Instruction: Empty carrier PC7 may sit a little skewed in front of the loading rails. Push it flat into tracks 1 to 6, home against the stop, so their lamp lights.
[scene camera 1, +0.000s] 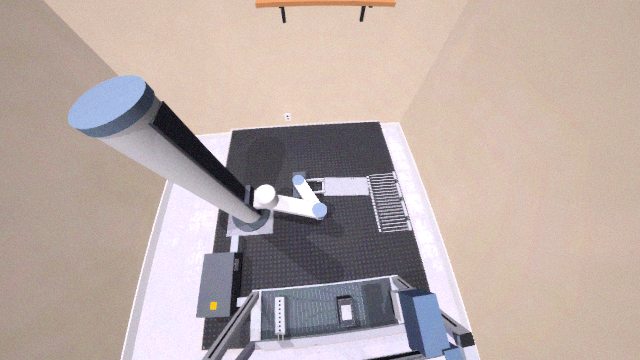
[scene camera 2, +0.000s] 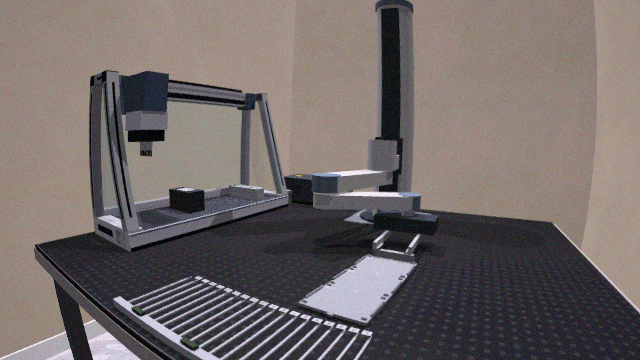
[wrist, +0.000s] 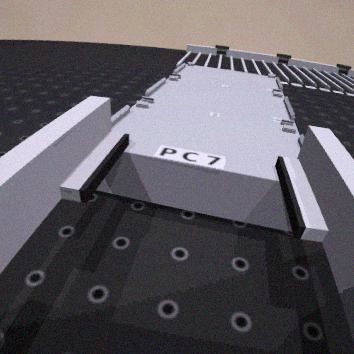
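Where they show: gripper, between the fingertips: (scene camera 1: 324, 185) (scene camera 2: 391, 248) (wrist: 203, 131); arm's base, origin of its link: (scene camera 1: 251, 212).
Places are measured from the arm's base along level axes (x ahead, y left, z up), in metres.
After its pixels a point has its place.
Observation:
Carrier PC7 (scene camera 1: 345, 186) @[x 0.647, y 0.127, z 0.024 m] (scene camera 2: 362, 287) @[x 0.681, y 0.129, z 0.024 m] (wrist: 215, 110) @[x 0.611, y 0.131, z 0.024 m] is a flat, pale, empty plate lying on the dark table. Its far end is close to the near ends of the loading rails (scene camera 2: 272, 306) @[x 0.824, y 0.009, z 0.013 m], and it looks roughly in line with them. The pale stop bar (scene camera 2: 160, 327) @[x 1.020, y -0.070, z 0.029 m] (wrist: 250, 55) @[x 1.014, y 0.071, z 0.022 m] runs behind the rails, with dark green blocks on it; none looks lit. My gripper (scene camera 1: 322, 185) @[x 0.495, y 0.136, z 0.053 m] (scene camera 2: 394, 252) @[x 0.495, y 0.136, z 0.053 m] (wrist: 203, 131) @[x 0.495, y 0.136, z 0.053 m] is shut with nothing held. Its two fingers still stand apart, low at the carrier's labelled near end. Whether they touch it I cannot tell.
A gantry frame (scene camera 2: 116, 150) @[x 0.840, y -0.515, z 0.283 m] stands over a tray with a black box (scene camera 2: 187, 200) @[x 0.565, y -0.527, z 0.105 m] (scene camera 1: 345, 311) @[x 0.526, y -0.570, z 0.133 m] and a white holed block (scene camera 1: 280, 315) @[x 0.208, y -0.565, z 0.107 m]. A grey control box (scene camera 1: 216, 285) @[x -0.115, y -0.410, z 0.128 m] stands near the arm's column (scene camera 2: 395, 75) @[x 0.077, y 0.019, z 0.564 m]. The table (scene camera 2: 500, 280) @[x 0.516, y 0.422, z 0.013 m] extends beside the carrier.

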